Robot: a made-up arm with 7 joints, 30 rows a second.
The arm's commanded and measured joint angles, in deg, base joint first. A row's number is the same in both.
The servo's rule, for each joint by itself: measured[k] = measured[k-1] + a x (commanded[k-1-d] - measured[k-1]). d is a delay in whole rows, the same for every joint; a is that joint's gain. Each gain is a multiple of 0.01, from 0.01 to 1. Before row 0 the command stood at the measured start. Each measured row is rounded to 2 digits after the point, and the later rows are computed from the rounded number. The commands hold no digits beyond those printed.
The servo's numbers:
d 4
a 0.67 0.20 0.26 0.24 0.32 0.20 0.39
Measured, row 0:
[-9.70, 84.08, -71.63, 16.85, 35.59, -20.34, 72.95]
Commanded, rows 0 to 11:
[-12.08, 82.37, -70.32, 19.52, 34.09, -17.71, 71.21]
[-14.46, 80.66, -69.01, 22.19, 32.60, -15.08, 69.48]
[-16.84, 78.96, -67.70, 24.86, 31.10, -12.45, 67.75]
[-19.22, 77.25, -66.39, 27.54, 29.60, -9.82, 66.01]
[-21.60, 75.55, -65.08, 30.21, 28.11, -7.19, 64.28]
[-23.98, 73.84, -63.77, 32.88, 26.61, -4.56, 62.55]
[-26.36, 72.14, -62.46, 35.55, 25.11, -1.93, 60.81]
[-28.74, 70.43, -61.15, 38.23, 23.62, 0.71, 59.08]
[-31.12, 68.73, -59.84, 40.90, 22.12, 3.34, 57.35]
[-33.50, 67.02, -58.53, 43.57, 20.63, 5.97, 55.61]
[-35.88, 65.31, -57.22, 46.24, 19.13, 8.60, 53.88]
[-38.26, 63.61, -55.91, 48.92, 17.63, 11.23, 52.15]
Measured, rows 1 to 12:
[-9.70, 84.08, -71.63, 16.85, 35.59, -20.34, 72.95]
[-9.70, 84.08, -71.63, 16.85, 35.59, -20.34, 72.95]
[-9.70, 84.08, -71.63, 16.85, 35.59, -20.34, 72.95]
[-9.70, 84.08, -71.63, 16.85, 35.59, -20.34, 72.95]
[-11.29, 83.74, -71.29, 17.49, 35.11, -19.81, 72.27]
[-13.41, 83.12, -70.70, 18.62, 34.31, -18.86, 71.18]
[-15.71, 82.29, -69.92, 20.12, 33.28, -17.58, 69.84]
[-18.06, 81.28, -69.00, 21.90, 32.10, -16.03, 68.35]
[-20.43, 80.13, -67.98, 23.89, 30.82, -14.26, 66.76]
[-22.81, 78.87, -66.89, 26.05, 29.47, -12.32, 65.12]
[-25.19, 77.52, -65.74, 28.33, 28.07, -10.24, 63.44]
[-27.57, 76.10, -64.55, 30.71, 26.65, -8.05, 61.74]

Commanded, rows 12 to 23:
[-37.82, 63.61, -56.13, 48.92, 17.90, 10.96, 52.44]
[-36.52, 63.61, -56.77, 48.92, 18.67, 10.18, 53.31]
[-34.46, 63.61, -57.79, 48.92, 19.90, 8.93, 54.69]
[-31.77, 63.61, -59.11, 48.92, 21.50, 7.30, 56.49]
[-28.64, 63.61, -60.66, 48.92, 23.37, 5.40, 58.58]
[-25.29, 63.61, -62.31, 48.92, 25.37, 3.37, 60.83]
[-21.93, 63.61, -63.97, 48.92, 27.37, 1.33, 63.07]
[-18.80, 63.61, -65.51, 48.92, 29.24, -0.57, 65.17]
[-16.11, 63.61, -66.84, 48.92, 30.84, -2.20, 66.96]
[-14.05, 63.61, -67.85, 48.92, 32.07, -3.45, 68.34]
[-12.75, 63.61, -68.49, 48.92, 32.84, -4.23, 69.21]
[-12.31, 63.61, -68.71, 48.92, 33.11, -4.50, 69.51]
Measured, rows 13 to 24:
[-29.95, 74.63, -63.33, 33.16, 25.20, -5.77, 60.03]
[-32.33, 73.11, -62.08, 35.66, 23.74, -3.42, 58.31]
[-34.71, 71.55, -60.82, 38.20, 22.26, -1.02, 56.58]
[-37.09, 69.96, -59.54, 40.77, 20.78, 1.43, 54.85]
[-37.58, 68.69, -58.65, 42.73, 19.86, 3.34, 53.91]
[-36.87, 67.67, -58.16, 44.22, 19.48, 4.71, 53.68]
[-35.26, 66.86, -58.06, 45.35, 19.61, 5.55, 54.07]
[-32.92, 66.21, -58.33, 46.21, 20.21, 5.90, 55.01]
[-30.05, 65.69, -58.94, 46.86, 21.22, 5.80, 56.40]
[-26.86, 65.27, -59.82, 47.35, 22.55, 5.31, 58.13]
[-23.56, 64.94, -60.90, 47.73, 24.09, 4.51, 60.06]
[-20.37, 64.67, -62.10, 48.02, 25.74, 3.49, 62.05]

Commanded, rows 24 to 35:
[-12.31, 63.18, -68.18, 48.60, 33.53, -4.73, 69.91]
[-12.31, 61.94, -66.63, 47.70, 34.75, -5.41, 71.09]
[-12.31, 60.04, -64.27, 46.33, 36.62, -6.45, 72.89]
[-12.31, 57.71, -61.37, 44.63, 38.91, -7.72, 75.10]
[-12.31, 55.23, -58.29, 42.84, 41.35, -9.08, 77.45]
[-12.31, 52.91, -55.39, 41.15, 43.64, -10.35, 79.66]
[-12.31, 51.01, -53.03, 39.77, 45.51, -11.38, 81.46]
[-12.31, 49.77, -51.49, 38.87, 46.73, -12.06, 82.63]
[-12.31, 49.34, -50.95, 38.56, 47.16, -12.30, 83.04]
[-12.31, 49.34, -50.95, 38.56, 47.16, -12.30, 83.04]
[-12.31, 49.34, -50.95, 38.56, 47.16, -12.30, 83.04]
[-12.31, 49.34, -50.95, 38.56, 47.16, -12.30, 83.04]
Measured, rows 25 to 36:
[-17.52, 64.46, -63.33, 48.24, 27.37, 2.35, 63.96]
[-15.20, 64.29, -64.51, 48.40, 28.87, 1.19, 65.67]
[-13.56, 64.15, -65.54, 48.52, 30.14, 0.11, 67.05]
[-12.72, 64.04, -66.36, 48.62, 31.09, -0.81, 68.01]
[-12.45, 63.87, -66.83, 48.62, 31.87, -1.59, 68.75]
[-12.36, 63.48, -66.78, 48.40, 32.79, -2.35, 69.66]
[-12.33, 62.79, -66.13, 47.90, 34.02, -3.17, 70.92]
[-12.32, 61.77, -64.89, 47.12, 35.58, -4.08, 72.55]
[-12.31, 60.46, -63.17, 46.09, 37.43, -5.08, 74.46]
[-12.31, 58.95, -61.15, 44.90, 39.42, -6.13, 76.49]
[-12.31, 57.36, -59.04, 43.67, 41.37, -7.18, 78.43]
[-12.31, 55.84, -57.08, 42.52, 43.09, -8.16, 80.07]

